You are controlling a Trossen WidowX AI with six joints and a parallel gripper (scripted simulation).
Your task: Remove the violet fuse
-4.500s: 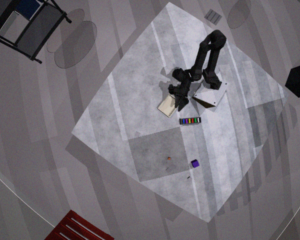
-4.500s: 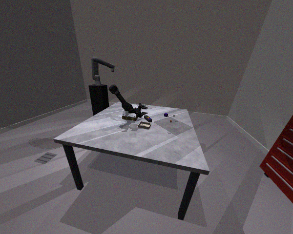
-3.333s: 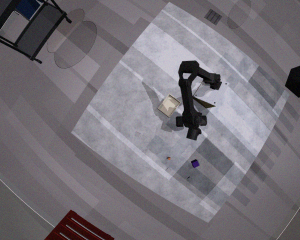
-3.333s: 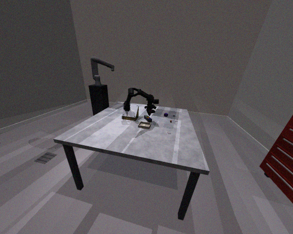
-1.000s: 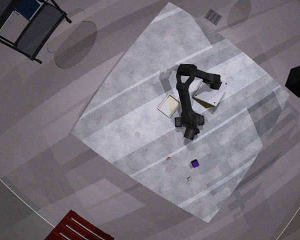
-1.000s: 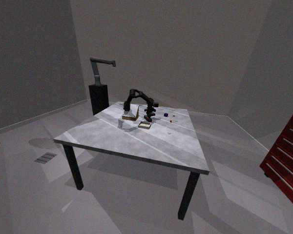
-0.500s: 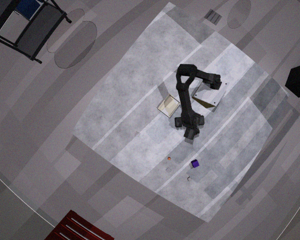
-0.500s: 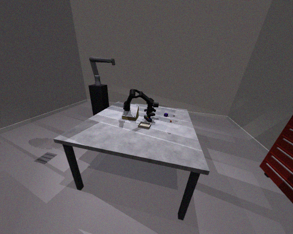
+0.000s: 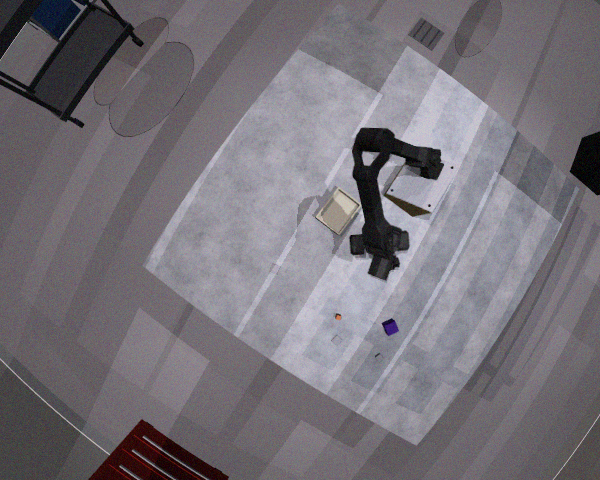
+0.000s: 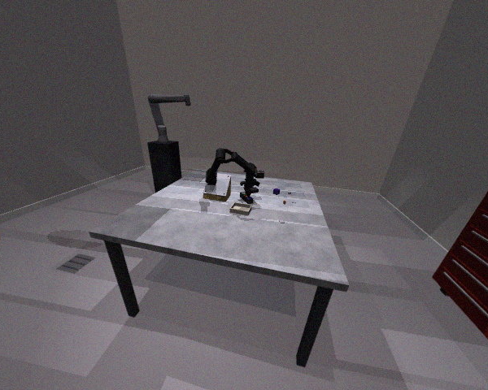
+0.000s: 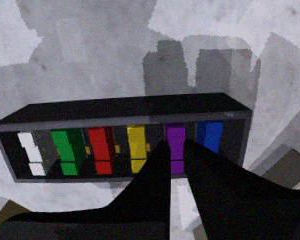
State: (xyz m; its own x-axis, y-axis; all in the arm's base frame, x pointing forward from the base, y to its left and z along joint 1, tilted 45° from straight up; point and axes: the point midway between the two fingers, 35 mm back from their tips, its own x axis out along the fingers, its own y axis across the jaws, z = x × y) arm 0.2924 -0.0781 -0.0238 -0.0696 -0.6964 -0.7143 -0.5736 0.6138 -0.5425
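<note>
My gripper tip is now 20 mm to the right of the yellow fuse, 10 mm past it and 10 mm above it. Round my gripper tip: violet fuse (10 mm below); blue fuse (20 mm to the right, 10 mm below, 10 mm ahead); red fuse (30 mm to the left, 20 mm behind, 10 mm below).
</note>
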